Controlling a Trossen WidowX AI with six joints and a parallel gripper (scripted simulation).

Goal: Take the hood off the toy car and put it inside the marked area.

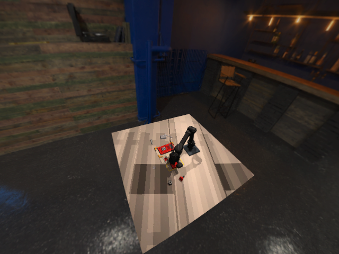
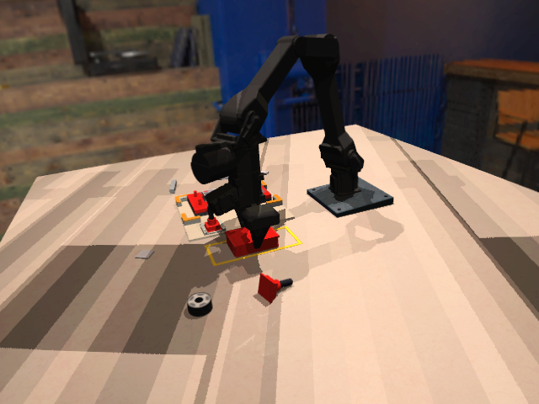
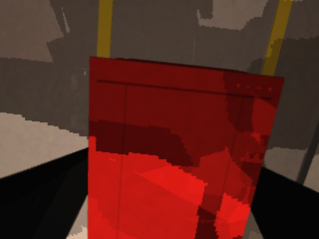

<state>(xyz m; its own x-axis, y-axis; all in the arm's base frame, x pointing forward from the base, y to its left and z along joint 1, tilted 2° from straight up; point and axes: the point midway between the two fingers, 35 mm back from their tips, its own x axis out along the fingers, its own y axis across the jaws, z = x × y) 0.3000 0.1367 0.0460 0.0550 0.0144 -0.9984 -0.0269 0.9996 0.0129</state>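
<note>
The hood lies 10 mm above my gripper tip. Also, from my gripper tip: black wheel 140 mm ahead, 160 mm to the left.
</note>
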